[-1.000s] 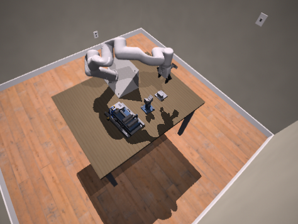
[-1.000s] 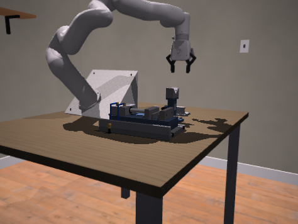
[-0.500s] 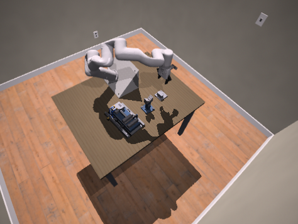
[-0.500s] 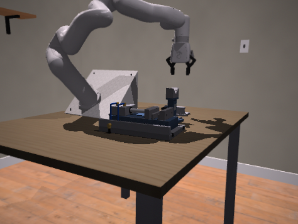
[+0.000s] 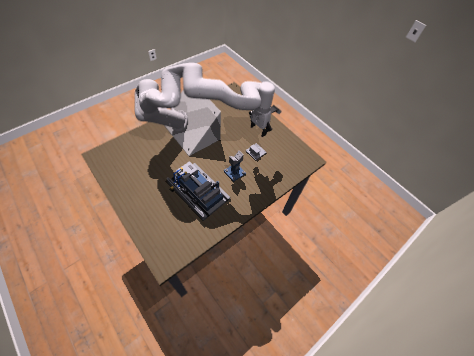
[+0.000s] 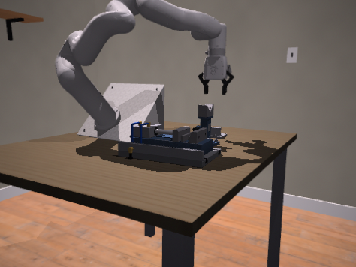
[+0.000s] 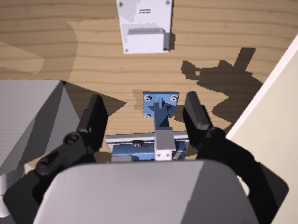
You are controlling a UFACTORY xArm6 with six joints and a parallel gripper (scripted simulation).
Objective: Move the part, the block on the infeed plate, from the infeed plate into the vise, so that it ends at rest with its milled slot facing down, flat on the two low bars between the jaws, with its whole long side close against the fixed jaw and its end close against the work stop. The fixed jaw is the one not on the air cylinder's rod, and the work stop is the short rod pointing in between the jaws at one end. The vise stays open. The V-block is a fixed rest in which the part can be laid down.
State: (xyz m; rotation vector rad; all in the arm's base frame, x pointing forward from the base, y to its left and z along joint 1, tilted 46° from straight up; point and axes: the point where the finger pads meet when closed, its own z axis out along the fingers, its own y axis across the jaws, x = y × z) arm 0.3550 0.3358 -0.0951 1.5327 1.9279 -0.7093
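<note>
Now: hand 180 mm above the part and 10 mm to the right of it. Also, from my hand: moving jaw (390 mm to the right, 130 mm below, 110 mm ahead); then cylinder rod (410 mm to the right, 130 mm below, 60 mm ahead); then work stop (340 mm to the right, 130 mm ahead, 120 mm below).
</note>
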